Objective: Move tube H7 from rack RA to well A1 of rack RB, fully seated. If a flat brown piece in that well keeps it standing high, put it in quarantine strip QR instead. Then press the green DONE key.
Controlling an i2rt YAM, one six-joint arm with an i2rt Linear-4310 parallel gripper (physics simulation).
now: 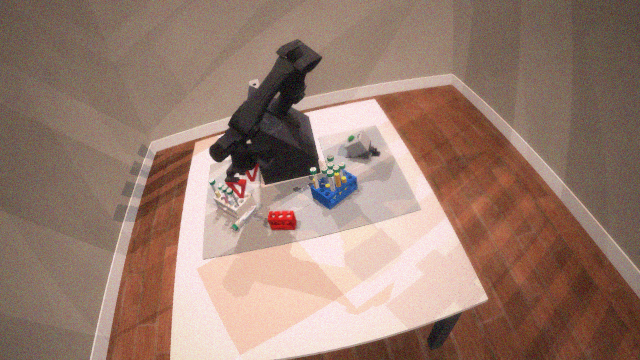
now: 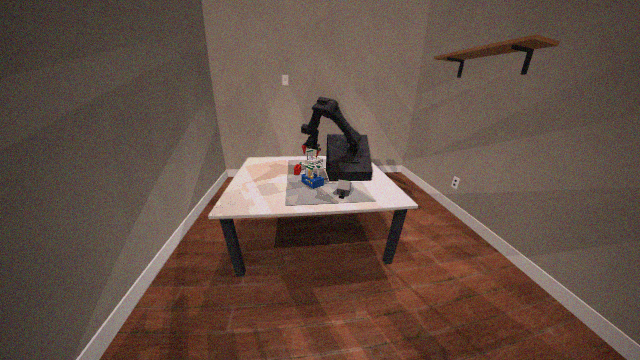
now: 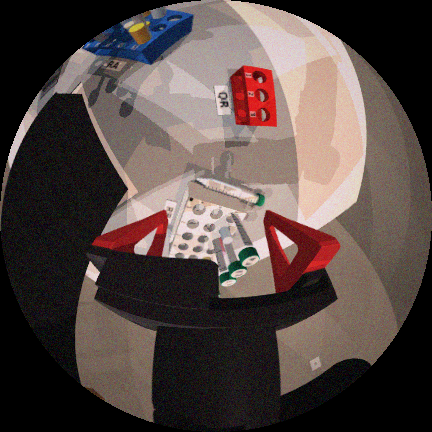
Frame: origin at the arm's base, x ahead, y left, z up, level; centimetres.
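Where they show: gripper, fingertip midpoint: (image 1: 247, 189) (image 2: 310, 156) (image 3: 215, 215); arm's base at its link origin: (image 1: 276, 112) (image 2: 352, 149).
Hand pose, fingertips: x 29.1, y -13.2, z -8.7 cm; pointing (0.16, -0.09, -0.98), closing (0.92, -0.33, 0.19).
Note:
Things, the pixels of their top centre, and the offset from my fingertips. "*": a spot on its surface instead.
- white rack RB at its top centre: (image 3: 202, 238) (image 1: 232, 196) (image 2: 314, 158) dy -7.2, dx -3.7, dz -4.7 cm
- clear tube with a green cap, top centre: (image 3: 234, 193) (image 1: 244, 214) dy -3.5, dx +3.3, dz -7.5 cm
- small tan patch at a spot on its surface: (image 3: 191, 202) * dy -0.5, dx -2.4, dz -4.7 cm
- red strip QR at its top centre: (image 3: 261, 94) (image 1: 280, 215) dy +9.3, dx +9.7, dz -4.7 cm
- green key at a spot on its surface: (image 1: 351, 138) * dy +38.1, dx -18.2, dz -2.5 cm
- blue rack RA at its top centre: (image 1: 333, 181) (image 2: 312, 176) dy +27.7, dx +0.0, dz -4.7 cm
- grey box at its top centre: (image 1: 356, 134) (image 2: 345, 179) dy +40.3, dx -18.2, dz -1.3 cm
My gripper (image 1: 245, 183) (image 2: 311, 154) (image 3: 215, 215) is wide open and empty above the white rack RB (image 1: 234, 210) (image 3: 203, 218). A clear tube with a green cap (image 1: 244, 219) (image 3: 229, 190) lies on its side along the rack's near end; its label is not readable. Several green-capped tubes (image 3: 248, 256) stand in RB. A small tan patch (image 3: 191, 202) shows at RB's corner near the RB label; I cannot tell whether it is a flat piece. The red strip QR (image 1: 282, 220) (image 3: 253, 105) has three empty wells. The green key (image 1: 351, 138) is on a grey box.
The blue rack RA (image 1: 332, 201) (image 2: 313, 183) (image 3: 167, 46) holds several green-capped and yellow-capped tubes. The grey box (image 1: 359, 148) (image 2: 344, 187) stands beyond it. The black arm base (image 1: 290, 152) (image 2: 349, 171) stands beside the mat, close to RB.

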